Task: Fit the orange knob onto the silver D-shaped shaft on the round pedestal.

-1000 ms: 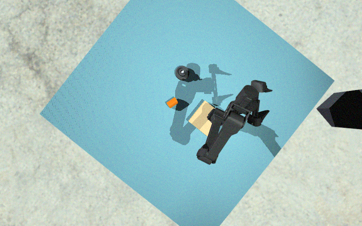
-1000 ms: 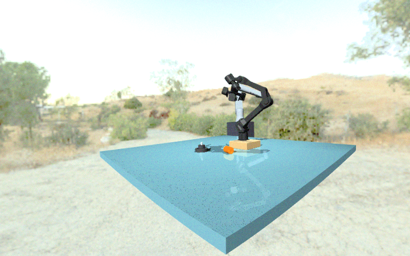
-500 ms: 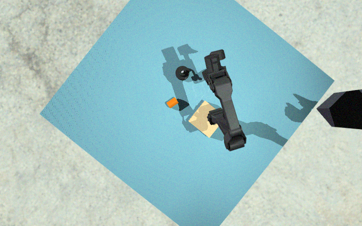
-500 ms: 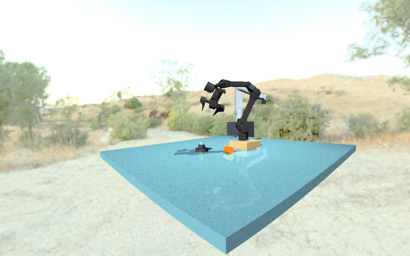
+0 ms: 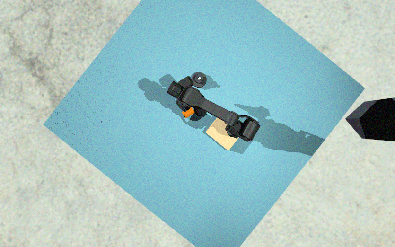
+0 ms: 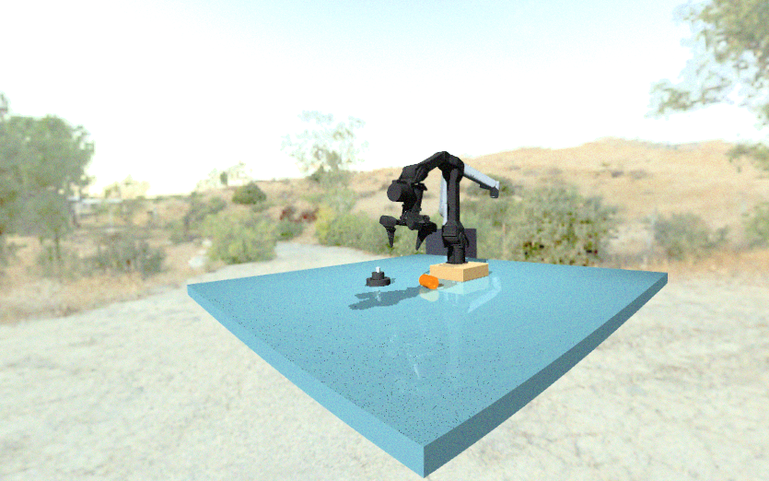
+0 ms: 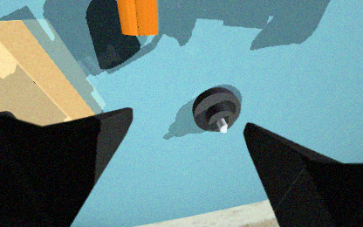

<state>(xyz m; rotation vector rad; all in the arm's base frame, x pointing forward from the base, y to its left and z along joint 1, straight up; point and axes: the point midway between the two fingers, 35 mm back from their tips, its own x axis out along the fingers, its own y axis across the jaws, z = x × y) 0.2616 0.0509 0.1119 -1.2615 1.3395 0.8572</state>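
Now: the orange knob 100 mm to the left of my gripper tip, 100 mm below it and 40 mm behind it. Also, from my gripper tip: round dark pedestal: 90 mm below, 80 mm to the right, 60 mm ahead.
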